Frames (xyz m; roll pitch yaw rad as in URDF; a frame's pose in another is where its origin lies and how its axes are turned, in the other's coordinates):
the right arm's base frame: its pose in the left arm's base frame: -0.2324 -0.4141 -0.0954 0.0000 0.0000 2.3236
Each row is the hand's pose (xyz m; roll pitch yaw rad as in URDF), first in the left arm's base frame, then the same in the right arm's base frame.
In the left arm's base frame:
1: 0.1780 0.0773 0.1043 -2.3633 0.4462 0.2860
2: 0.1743 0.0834 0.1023 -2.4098 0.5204 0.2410
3: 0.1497 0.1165 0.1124 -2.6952 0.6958 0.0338
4: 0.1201 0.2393 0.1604 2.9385 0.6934 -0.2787
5: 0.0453 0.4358 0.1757 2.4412 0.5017 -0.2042
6: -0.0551 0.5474 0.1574 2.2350 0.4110 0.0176
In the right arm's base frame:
1: 0.0780 -0.6355 0.1997 -2.3633 0.4462 -2.0376
2: 0.0850 -0.6369 0.1977 -2.4098 0.5204 -2.0826
3: 0.1260 -0.6416 0.2078 -2.6952 0.6958 -2.2898
4: 0.2358 -0.7040 0.2558 2.9385 0.6934 -2.6023
5: 0.4304 -0.7837 0.2711 2.4412 0.5017 -2.5278
6: 0.5805 -0.7868 0.2528 2.2350 0.4110 -2.3060

